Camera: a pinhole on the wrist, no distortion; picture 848 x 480 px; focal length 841.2 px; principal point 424.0 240.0 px. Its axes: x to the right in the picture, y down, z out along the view. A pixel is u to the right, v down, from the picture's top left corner.
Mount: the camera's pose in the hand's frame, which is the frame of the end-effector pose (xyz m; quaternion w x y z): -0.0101 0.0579 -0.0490 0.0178 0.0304 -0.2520 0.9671
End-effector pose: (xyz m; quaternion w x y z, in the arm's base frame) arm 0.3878 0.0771 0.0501 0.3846 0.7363 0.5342 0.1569
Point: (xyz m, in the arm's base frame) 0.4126 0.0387 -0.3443
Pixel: 353 455
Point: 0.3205 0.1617 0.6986
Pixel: behind the camera
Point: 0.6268 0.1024 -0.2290
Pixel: 98 28
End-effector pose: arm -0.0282 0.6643 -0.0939 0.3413 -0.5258 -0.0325 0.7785
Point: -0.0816 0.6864 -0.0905
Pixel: 239 182
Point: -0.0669 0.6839 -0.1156
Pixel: 38 229
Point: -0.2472 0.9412 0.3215
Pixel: 629 310
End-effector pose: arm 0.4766 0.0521 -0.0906 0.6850 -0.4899 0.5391 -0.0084
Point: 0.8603 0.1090 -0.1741
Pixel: 69 149
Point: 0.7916 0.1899 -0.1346
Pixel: 261 58
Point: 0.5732 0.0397 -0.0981
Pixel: 115 440
